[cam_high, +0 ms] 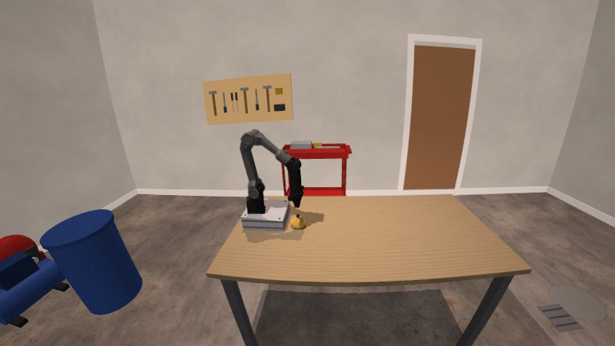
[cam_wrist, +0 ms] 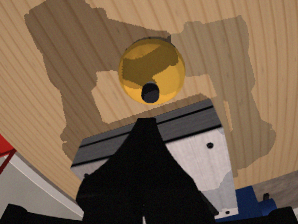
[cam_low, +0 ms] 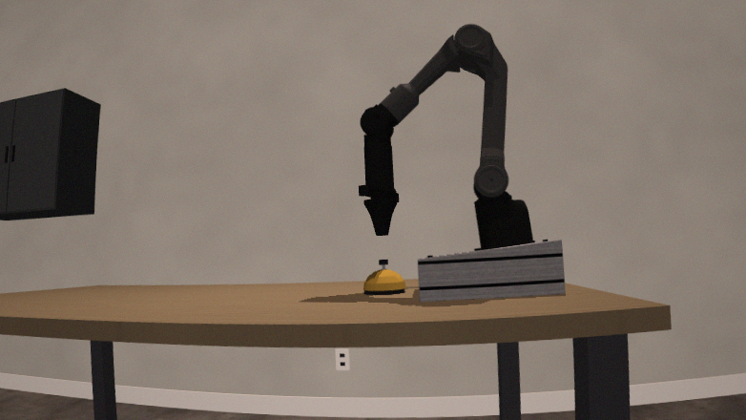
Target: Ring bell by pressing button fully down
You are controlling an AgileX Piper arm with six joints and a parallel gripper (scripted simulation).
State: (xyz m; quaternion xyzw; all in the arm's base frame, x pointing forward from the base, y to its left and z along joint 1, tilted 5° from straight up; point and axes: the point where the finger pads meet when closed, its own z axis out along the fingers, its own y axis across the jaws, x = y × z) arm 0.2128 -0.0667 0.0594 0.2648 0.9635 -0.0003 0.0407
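The dark button lies 60 mm below my hand. The rest, counted from my hand: yellow dome bell: 80 mm below.
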